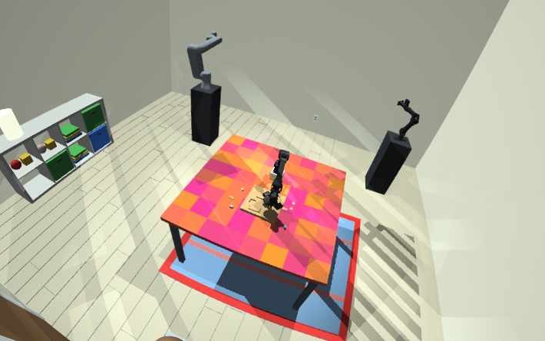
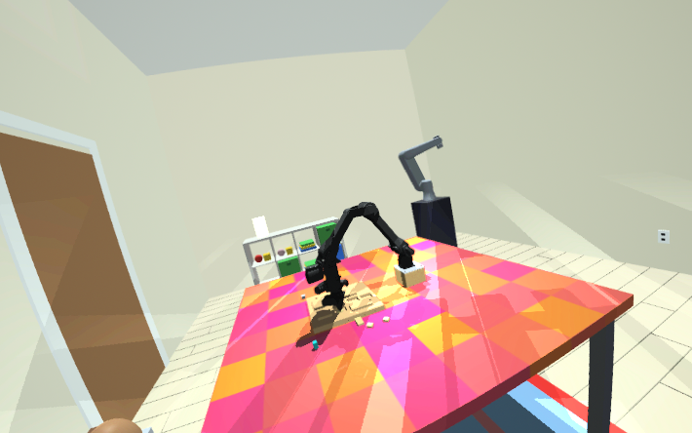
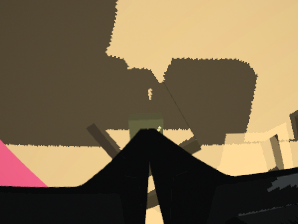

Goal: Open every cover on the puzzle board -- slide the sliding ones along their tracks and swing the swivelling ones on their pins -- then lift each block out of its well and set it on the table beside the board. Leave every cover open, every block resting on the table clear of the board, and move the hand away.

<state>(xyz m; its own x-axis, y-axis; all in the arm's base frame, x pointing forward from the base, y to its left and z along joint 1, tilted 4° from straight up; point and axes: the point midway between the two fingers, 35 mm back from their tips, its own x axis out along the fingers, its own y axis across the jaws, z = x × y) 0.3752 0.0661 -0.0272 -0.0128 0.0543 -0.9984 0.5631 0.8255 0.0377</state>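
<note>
The tan wooden puzzle board lies 2 cm behind my gripper tip and 5 cm to the right of it. Round my gripper tip: cyan block (14 cm ahead, 16 cm to the left, 1 cm below).
</note>
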